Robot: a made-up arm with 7 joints.
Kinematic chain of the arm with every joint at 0, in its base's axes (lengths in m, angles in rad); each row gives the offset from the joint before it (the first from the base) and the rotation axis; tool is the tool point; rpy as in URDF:
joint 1: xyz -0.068 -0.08 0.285 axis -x
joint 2: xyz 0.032 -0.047 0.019 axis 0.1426 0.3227 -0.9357
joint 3: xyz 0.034 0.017 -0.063 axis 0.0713 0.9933 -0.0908
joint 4: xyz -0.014 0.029 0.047 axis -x
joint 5: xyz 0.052 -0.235 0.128 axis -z
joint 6: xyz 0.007 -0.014 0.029 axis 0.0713 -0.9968 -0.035
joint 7: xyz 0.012 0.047 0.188 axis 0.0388 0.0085 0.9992
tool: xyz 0.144 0.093 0.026 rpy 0 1.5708 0
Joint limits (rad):
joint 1: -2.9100..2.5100
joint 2: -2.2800..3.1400
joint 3: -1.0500..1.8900
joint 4: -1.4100..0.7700
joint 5: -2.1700..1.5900
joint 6: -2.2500..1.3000
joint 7: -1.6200..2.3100
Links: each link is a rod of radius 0.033 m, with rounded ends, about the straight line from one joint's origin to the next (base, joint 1, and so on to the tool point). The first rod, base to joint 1, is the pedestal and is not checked.
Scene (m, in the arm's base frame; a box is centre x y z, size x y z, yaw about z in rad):
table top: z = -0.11
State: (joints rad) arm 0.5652 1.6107 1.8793 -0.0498 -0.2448 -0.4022 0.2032
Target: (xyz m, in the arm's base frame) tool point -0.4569 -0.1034 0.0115
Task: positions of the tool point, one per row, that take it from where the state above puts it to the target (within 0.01 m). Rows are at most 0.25 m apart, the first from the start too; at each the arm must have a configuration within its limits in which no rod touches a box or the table.
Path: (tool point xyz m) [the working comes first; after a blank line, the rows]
Joints at the target: 0.3482 1.9344 1.8087 -0.5040 0.2728 -0.0573 -0.2068
Straight joint move there: clear.

1: -0.3391 -0.3027 -0.0287
2: -0.4569 -0.1034 0.0115

